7 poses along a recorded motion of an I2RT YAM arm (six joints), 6.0 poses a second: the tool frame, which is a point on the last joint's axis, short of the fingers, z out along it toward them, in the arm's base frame.
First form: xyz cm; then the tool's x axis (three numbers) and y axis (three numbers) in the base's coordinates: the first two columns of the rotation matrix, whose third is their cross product.
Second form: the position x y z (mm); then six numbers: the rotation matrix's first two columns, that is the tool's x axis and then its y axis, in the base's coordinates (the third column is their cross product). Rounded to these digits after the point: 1 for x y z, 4 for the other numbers.
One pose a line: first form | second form
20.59 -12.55 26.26 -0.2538 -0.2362 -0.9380 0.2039 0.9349 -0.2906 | 205.9 -125.5 262.6 -0.2538 -0.2362 -0.9380 0.2039 0.9349 -0.2906
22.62 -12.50 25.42 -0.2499 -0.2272 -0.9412 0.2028 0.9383 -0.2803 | 226.2 -125.0 254.2 -0.2499 -0.2272 -0.9412 0.2028 0.9383 -0.2803
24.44 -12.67 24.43 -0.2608 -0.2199 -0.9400 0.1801 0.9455 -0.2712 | 244.4 -126.7 244.3 -0.2608 -0.2199 -0.9400 0.1801 0.9455 -0.2712
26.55 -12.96 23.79 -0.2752 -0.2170 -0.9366 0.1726 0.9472 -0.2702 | 265.5 -129.6 237.9 -0.2752 -0.2170 -0.9366 0.1726 0.9472 -0.2702
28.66 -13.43 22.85 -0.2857 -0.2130 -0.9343 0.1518 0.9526 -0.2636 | 286.6 -134.3 228.5 -0.2857 -0.2130 -0.9343 0.1518 0.9526 -0.2636
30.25 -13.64 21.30 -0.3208 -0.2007 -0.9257 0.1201 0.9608 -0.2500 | 302.5 -136.4 213.0 -0.3208 -0.2007 -0.9257 0.1201 0.9608 -0.2500
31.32 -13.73 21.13 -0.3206 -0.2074 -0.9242 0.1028 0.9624 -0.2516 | 313.2 -137.3 211.3 -0.3206 -0.2074 -0.9242 0.1028 0.9624 -0.2516
